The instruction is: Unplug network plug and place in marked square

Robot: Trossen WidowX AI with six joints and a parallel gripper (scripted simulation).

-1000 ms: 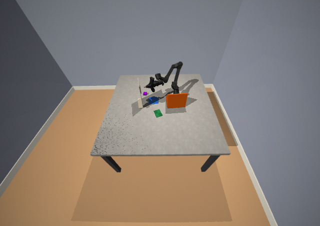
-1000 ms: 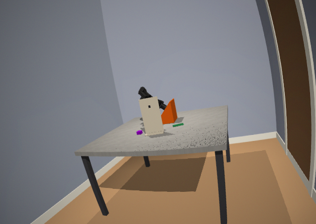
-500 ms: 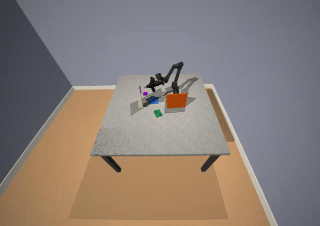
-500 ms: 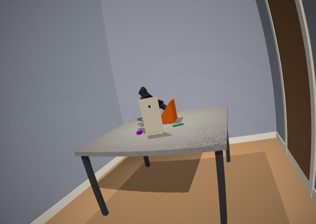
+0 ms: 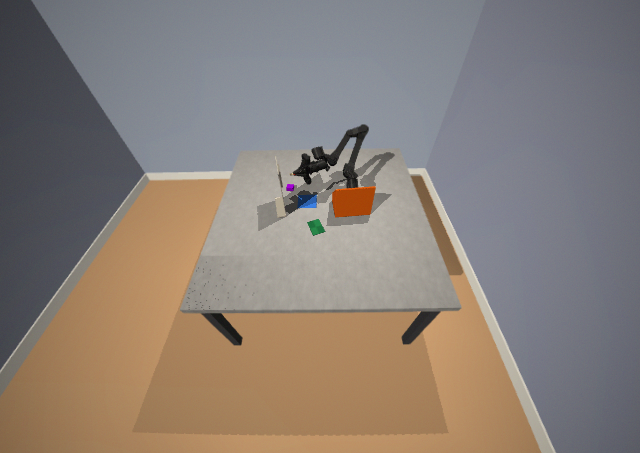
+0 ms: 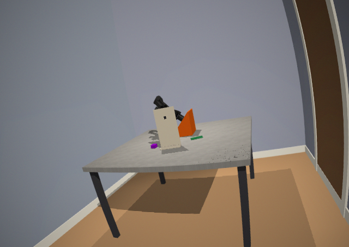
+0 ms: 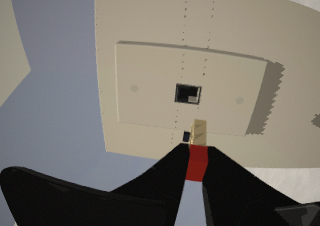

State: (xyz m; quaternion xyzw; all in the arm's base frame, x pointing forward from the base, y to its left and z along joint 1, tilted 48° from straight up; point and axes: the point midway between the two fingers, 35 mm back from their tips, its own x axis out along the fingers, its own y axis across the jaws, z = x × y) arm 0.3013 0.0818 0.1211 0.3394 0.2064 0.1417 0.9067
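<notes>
Right now my gripper tip is 6 cm past the blue marked square, 3 cm to the left of it and 25 cm above it. Round my gripper tip: beige panel: 8 cm ahead, 3 cm to the left, 10 cm below.
</notes>
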